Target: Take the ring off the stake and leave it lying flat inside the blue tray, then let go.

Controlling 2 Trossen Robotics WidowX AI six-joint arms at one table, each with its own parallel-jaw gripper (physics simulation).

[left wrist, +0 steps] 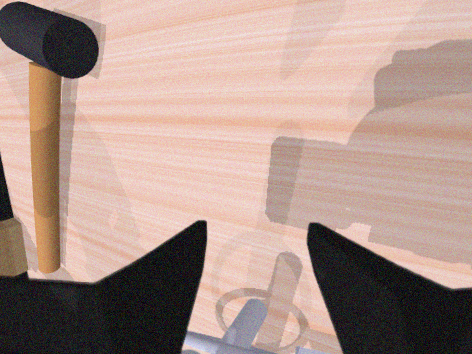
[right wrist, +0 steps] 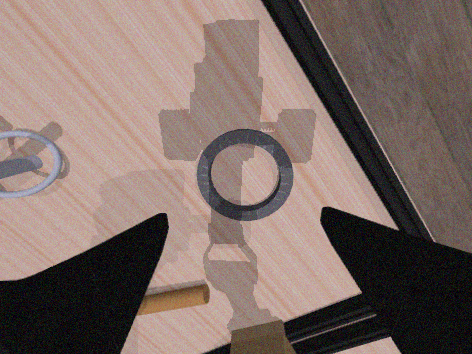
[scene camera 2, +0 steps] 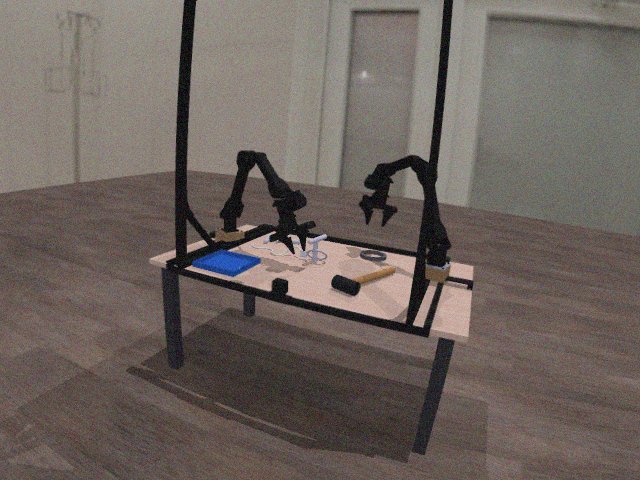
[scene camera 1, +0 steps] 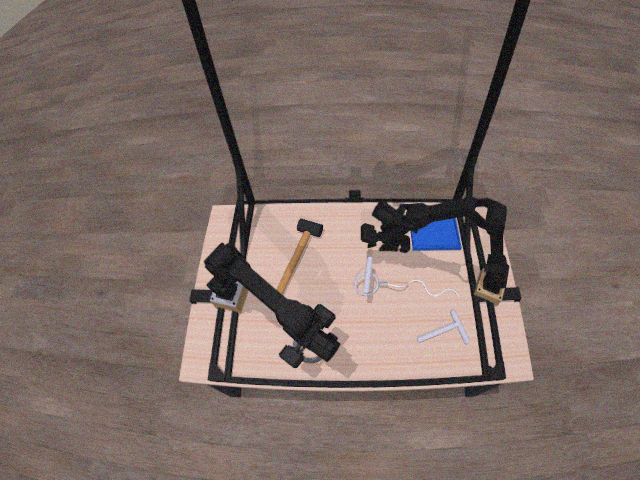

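Where they show: left gripper, fingertip midpoint: (left wrist: pixel 257 231) (scene camera 2: pixel 299 252) (scene camera 1: pixel 373 248); right gripper, fingertip midpoint: (right wrist: pixel 245 217) (scene camera 2: pixel 374 225); left arm's base at its link origin: (scene camera 2: pixel 229 230) (scene camera 1: pixel 492 284); right arm's base at its link origin: (scene camera 2: pixel 436 263) (scene camera 1: pixel 226 290).
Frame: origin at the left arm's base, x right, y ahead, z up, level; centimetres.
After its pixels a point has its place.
Observation:
The pale stake (scene camera 1: pixel 369 268) {x -15.0, y 42.5, z 5.2 cm} (scene camera 2: pixel 318 239) {x -16.1, y 43.4, z 4.6 cm} (left wrist: pixel 248 322) {x -14.6, y 42.6, z -3.2 cm} stands upright with a crossbar at its top. The thin pale ring (scene camera 1: pixel 355 284) {x -19.3, y 45.5, z -1.8 cm} (scene camera 2: pixel 326 255) {x -18.7, y 46.2, z -1.9 cm} (right wrist: pixel 58 160) {x -20.8, y 43.0, z -4.3 cm} is around its post, with a white cord trailing from one side. How the ring rests at the base cannot be told. The blue tray (scene camera 1: pixel 436 240) {x 12.3, y 24.8, z -5.1 cm} (scene camera 2: pixel 225 262) {x 17.1, y 26.1, z -5.1 cm} is partly hidden by the left arm in scene camera 1. My left gripper (scene camera 1: pixel 393 248) (scene camera 2: pixel 298 252) {x -4.8, y 45.0, z 1.1 cm} (left wrist: pixel 257 231) {x -4.8, y 45.0, z 1.1 cm} is open and empty, above the table between stake and tray. My right gripper (scene camera 1: pixel 308 338) {x -46.1, y 47.9, z 8.3 cm} (scene camera 2: pixel 375 224) {x -46.1, y 47.9, z 8.3 cm} (right wrist: pixel 245 217) {x -46.1, y 47.9, z 8.3 cm} is open and empty, high above a dark ring.
The dark ring (scene camera 1: pixel 311 360) {x -49.4, y 47.4, z -4.1 cm} (scene camera 2: pixel 373 255) {x -40.2, y 53.8, z -4.0 cm} (right wrist: pixel 245 212) {x -44.0, y 54.7, z -4.2 cm} lies flat on the table. A hammer (scene camera 1: pixel 294 263) {x -20.6, y 69.1, z -2.6 cm} (scene camera 2: pixel 345 284) {x -2.1, y 73.1, z -1.9 cm} (left wrist: pixel 46 165) {x -16.9, y 69.0, z -3.1 cm} lies beyond the stake from the tray. A pale T-shaped piece (scene camera 1: pixel 438 331) {x -22.9, y 12.7, z -3.8 cm} lies near the table's front right in scene camera 1. Black frame bars edge the table.

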